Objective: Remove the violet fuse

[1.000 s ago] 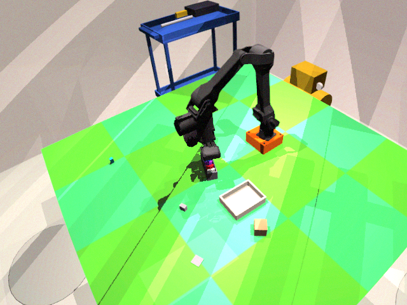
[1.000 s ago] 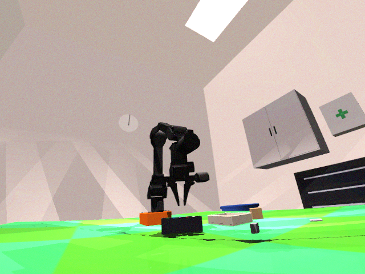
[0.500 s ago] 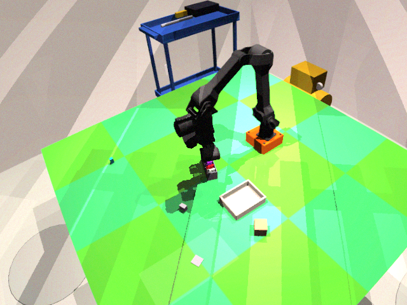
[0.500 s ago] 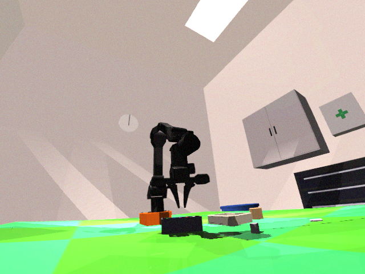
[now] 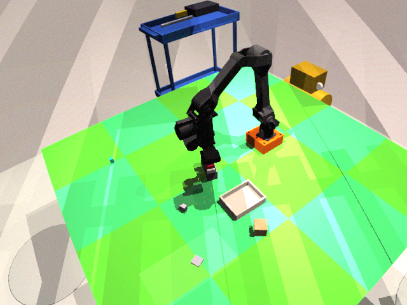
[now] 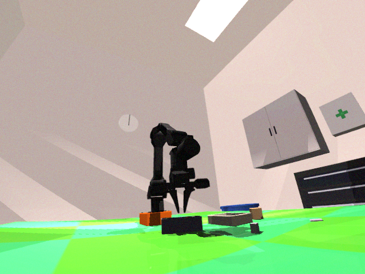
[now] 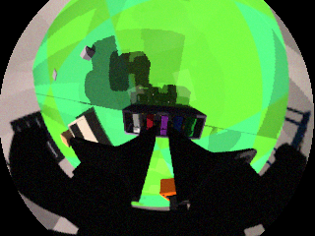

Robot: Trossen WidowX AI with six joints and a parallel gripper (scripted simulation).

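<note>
Right now my gripper tip is 3 cm short of the tray, 20 cm to the right of it and 5 cm above it. Round my gripper tip: white tile (30 cm ahead, 25 cm to the left, 5 cm below); then brown cube (8 cm ahead, 32 cm to the left, 3 cm below); then grey cube (20 cm ahead, 7 cm to the left, 4 cm below).
</note>
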